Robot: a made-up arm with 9 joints. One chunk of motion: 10 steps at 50 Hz.
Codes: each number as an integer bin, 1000 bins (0 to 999) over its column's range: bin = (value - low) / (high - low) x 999, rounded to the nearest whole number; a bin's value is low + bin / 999 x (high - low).
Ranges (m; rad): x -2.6..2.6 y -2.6..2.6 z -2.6..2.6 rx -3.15..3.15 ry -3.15..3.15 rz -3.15..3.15
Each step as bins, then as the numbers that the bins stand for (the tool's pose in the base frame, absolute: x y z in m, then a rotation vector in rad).
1 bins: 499 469 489 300 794 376
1 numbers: -0.0026 -0.1588 -0.0547 -1.2581 1.8572 -0.7788
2 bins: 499 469 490 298 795 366
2 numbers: -0.0026 -0.1588 -0.0494 -1.2707 1.8635 -0.8419
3 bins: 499 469 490 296 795 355
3 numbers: -0.0026 -0.1588 -0.0494 -1.2833 1.8635 -0.9113
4 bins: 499 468 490 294 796 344
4 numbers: -0.0026 -0.1640 -0.0494 -1.2959 1.8698 -0.9806
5 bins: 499 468 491 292 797 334
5 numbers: -0.0026 -0.1640 -0.0442 -1.3086 1.8761 -1.0437
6 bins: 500 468 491 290 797 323
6 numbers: 0.0026 -0.1640 -0.0442 -1.3212 1.8761 -1.1131
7 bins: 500 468 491 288 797 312
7 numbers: 0.0026 -0.1640 -0.0442 -1.3338 1.8761 -1.1824
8 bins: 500 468 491 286 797 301
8 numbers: 0.0026 -0.1640 -0.0442 -1.3464 1.8761 -1.2518
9 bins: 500 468 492 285 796 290
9 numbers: 0.0026 -0.1640 -0.0390 -1.3527 1.8698 -1.3212
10 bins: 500 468 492 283 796 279
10 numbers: 0.0026 -0.1640 -0.0390 -1.3653 1.8698 -1.3905
